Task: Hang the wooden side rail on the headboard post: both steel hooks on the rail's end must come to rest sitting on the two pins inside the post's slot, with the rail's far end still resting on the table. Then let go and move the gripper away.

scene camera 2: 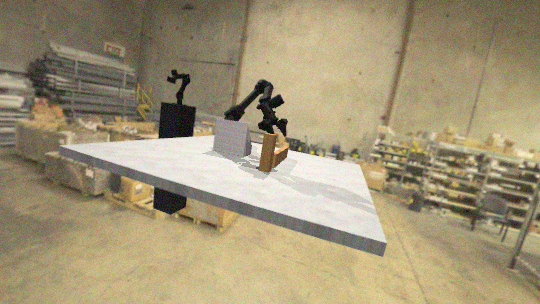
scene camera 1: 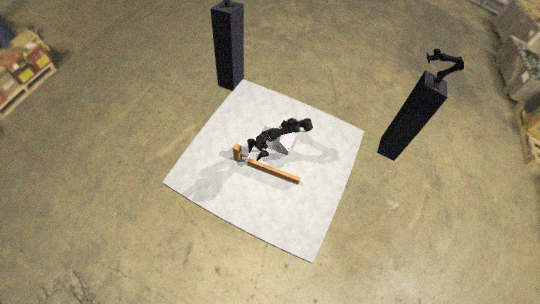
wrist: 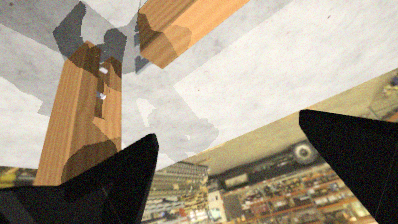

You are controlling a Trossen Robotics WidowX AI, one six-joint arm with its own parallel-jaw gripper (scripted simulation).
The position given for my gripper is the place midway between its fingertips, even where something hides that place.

Note:
My gripper [wrist: 226,128] is open, with nothing in its grasp. Further things: a wooden headboard post [wrist: 85,127].

